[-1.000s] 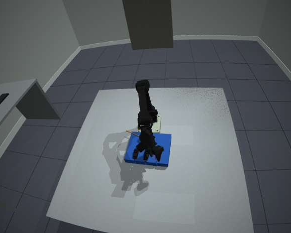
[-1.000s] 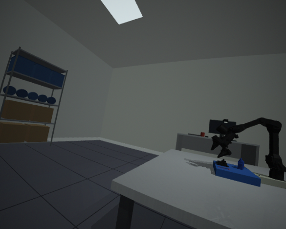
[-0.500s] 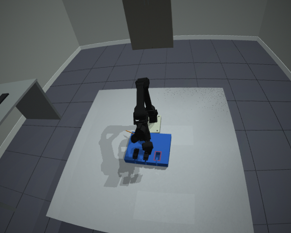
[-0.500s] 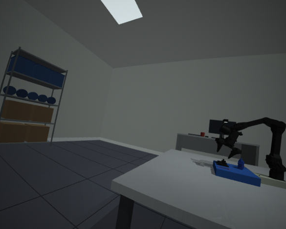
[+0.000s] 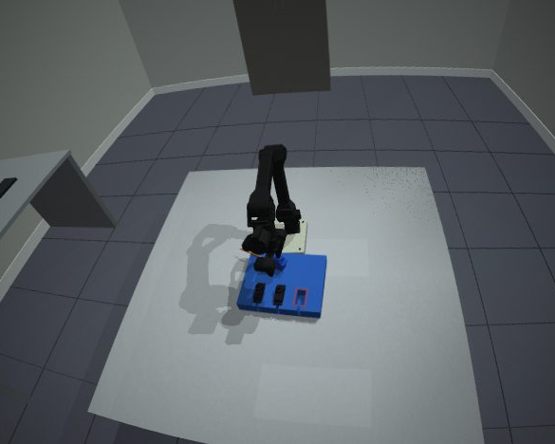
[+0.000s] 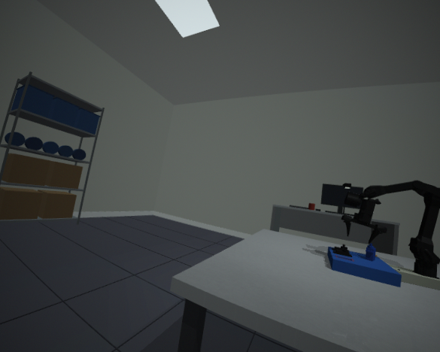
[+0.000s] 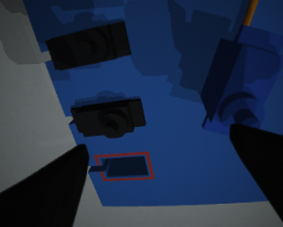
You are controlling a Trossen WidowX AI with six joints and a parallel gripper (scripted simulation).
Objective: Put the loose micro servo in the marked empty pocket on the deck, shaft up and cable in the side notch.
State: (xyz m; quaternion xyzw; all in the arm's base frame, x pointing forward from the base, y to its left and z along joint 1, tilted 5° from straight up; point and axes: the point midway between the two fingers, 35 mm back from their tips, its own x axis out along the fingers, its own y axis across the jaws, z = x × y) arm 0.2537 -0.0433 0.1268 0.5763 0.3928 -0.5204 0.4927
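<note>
The blue deck is 11 cm below my gripper tip, 4 cm behind it and 2 cm to the left of it.
</note>
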